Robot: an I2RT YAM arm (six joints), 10 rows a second.
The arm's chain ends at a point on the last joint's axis. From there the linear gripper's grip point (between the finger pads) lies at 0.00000 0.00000 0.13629 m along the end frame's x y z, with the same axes.
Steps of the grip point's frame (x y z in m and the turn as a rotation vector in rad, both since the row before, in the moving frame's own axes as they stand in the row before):
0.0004, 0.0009, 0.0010, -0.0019, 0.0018, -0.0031
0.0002, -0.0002, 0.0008, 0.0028, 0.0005, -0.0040
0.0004, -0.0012, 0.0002, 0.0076, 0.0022, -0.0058
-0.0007, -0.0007, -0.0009, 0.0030, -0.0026, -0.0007
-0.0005, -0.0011, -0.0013, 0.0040, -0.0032, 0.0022
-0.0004, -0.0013, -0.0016, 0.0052, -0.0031, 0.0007
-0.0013, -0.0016, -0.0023, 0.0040, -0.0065, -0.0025
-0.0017, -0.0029, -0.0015, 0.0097, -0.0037, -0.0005
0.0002, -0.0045, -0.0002, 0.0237, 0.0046, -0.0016
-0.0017, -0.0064, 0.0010, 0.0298, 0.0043, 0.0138
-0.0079, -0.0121, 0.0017, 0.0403, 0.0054, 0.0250
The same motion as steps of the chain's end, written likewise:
0.0002, 0.0006, 0.0010, -0.0019, 0.0018, -0.0031
0.0001, 0.0002, 0.0008, 0.0028, 0.0005, -0.0040
0.0001, -0.0002, 0.0002, 0.0076, 0.0022, -0.0058
-0.0003, -0.0003, -0.0009, 0.0030, -0.0026, -0.0007
-0.0001, -0.0006, -0.0013, 0.0040, -0.0032, 0.0022
0.0000, -0.0006, -0.0016, 0.0052, -0.0031, 0.0007
-0.0004, -0.0011, -0.0023, 0.0040, -0.0065, -0.0025
-0.0012, -0.0016, -0.0015, 0.0097, -0.0037, -0.0005
-0.0004, -0.0013, -0.0002, 0.0237, 0.0046, -0.0016
-0.0023, -0.0023, 0.0011, 0.0298, 0.0043, 0.0138
-0.0087, -0.0066, 0.0018, 0.0403, 0.0054, 0.0250

